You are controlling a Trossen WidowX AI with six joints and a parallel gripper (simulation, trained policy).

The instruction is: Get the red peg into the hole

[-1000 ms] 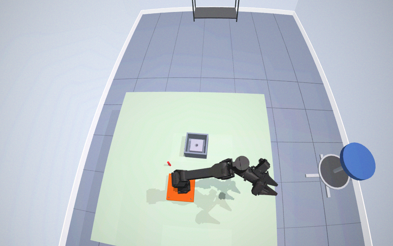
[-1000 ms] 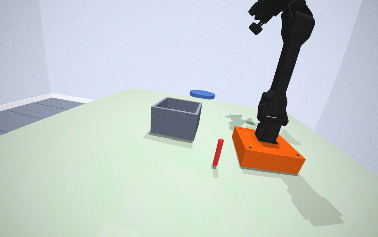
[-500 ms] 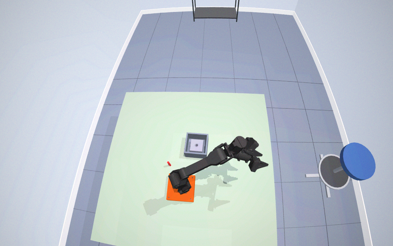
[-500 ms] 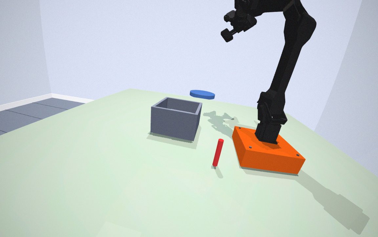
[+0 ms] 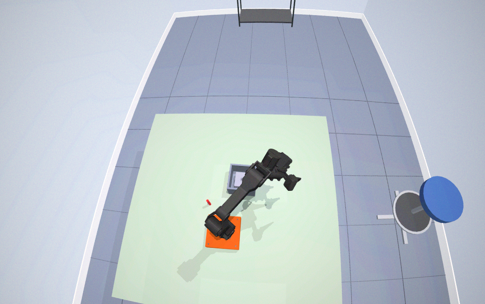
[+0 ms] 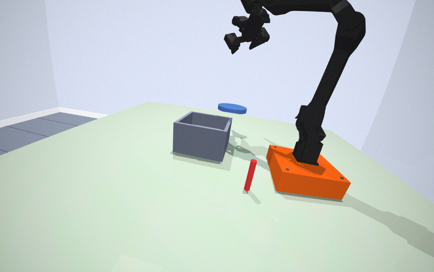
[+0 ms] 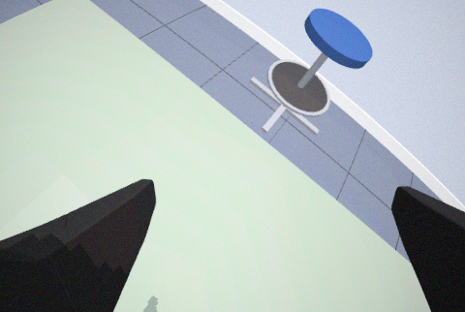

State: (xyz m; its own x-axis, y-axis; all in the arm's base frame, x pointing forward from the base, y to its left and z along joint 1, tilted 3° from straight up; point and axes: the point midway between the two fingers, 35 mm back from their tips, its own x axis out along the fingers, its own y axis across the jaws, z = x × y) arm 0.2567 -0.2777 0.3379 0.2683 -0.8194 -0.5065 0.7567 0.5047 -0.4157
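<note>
My gripper tip is 45 cm to the right of the red peg, 32 cm above it and 10 cm past it. Round my gripper tip: plate (31 cm below, 27 cm to the left, 6 cm ahead); grey box (33 cm below, 27 cm to the left, 6 cm ahead).
</note>
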